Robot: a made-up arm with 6 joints.
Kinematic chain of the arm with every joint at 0, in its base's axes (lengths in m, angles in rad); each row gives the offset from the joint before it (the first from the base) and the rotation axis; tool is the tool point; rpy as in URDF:
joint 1: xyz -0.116 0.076 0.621 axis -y
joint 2: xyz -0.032 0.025 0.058 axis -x
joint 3: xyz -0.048 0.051 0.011 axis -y
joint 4: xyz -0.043 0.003 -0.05 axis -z
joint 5: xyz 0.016 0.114 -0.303 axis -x
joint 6: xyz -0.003 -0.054 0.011 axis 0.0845 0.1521 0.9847
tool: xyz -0.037 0.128 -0.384 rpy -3.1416 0 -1.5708
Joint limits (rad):
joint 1: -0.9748..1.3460
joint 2: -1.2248..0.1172
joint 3: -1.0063..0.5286
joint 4: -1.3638..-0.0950
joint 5: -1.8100..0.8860
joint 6: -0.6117..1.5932
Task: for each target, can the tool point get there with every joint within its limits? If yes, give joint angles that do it. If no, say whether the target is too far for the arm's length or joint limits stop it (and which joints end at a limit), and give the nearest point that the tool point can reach.
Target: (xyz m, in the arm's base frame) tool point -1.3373 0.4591 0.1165
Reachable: no: too far | nearest point -0.8946 0.3242 0.2994 | short by 0.498 m
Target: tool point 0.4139 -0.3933 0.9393
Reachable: no: joint limits stop it (at a limit: joint 1, joint 2, joint 3, joint 6) | nearest point 0.3302 -0.1258 0.7873 | short by 0.319 m
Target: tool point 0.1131 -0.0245 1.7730
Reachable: no: too far | nearest point -0.0673 0.0987 1.4121 | short by 0.422 m
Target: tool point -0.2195 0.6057 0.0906
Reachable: yes | joints 0.6252 -0.4706 0.2056 -0.8852 -0.8673 0.3775
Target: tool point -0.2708 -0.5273 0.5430
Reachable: no: joint limits stop it (at a limit: joint 1, joint 2, joint 5, joint 6) | nearest point -0.4135 -0.1905 0.4127 | short by 0.388 m
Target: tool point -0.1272 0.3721 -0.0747
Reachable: yes | joints 0.4912 -0.0507 -0.1785 -0.5089 -0.0469 -0.1955
